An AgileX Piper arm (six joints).
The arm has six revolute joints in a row. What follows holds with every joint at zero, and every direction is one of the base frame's. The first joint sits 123.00 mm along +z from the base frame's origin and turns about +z. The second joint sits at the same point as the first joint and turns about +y. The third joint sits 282.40 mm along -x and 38.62 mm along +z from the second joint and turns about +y. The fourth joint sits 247.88 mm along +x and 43.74 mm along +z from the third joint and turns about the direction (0.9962, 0, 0.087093). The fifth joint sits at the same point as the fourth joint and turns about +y. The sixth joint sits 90.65 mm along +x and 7.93 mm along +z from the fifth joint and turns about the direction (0.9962, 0, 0.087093). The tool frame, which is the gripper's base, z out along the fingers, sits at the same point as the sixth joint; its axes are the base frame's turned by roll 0.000, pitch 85.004 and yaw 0.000 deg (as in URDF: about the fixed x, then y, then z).
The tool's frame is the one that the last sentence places.
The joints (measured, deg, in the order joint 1, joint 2, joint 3, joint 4, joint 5, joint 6), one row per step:
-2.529, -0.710, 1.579, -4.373, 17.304, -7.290
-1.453, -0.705, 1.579, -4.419, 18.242, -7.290
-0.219, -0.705, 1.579, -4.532, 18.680, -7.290
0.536, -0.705, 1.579, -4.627, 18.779, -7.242
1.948, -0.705, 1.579, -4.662, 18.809, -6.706
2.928, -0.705, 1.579, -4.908, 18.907, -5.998
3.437, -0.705, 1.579, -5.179, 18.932, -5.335
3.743, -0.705, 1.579, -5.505, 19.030, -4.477
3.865, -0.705, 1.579, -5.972, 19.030, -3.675
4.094, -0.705, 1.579, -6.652, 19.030, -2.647
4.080, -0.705, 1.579, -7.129, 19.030, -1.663
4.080, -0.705, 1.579, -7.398, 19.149, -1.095
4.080, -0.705, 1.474, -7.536, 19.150, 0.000
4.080, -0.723, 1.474, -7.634, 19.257, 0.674
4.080, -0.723, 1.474, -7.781, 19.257, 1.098
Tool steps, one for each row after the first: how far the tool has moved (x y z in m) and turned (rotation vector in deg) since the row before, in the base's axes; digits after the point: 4 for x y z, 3 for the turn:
-0.0003, 0.0009, -0.0014, -0.008, 0.941, 1.001
-0.0001, 0.0011, -0.0007, -0.104, 0.438, 1.192
0.0000, 0.0006, -0.0001, -0.048, 0.097, 0.728
0.0000, 0.0013, 0.0000, 0.483, 0.026, 1.272
0.0000, 0.0008, -0.0001, 0.436, 0.097, 0.775
0.0000, 0.0003, 0.0000, 0.370, 0.027, 0.319
0.0000, 0.0001, -0.0001, 0.499, 0.103, 0.055
0.0000, -0.0001, 0.0000, 0.310, -0.006, -0.117
0.0000, -0.0001, 0.0000, 0.317, -0.015, -0.082
0.0000, -0.0003, 0.0000, 0.476, -0.005, -0.299
0.0000, -0.0002, -0.0002, 0.274, 0.114, -0.180
0.0000, -0.0001, 0.0006, 0.928, -0.085, -0.290
-0.0001, -0.0001, -0.0001, 0.549, 0.098, -0.193
0.0000, -0.0001, 0.0000, 0.264, 0.000, -0.119

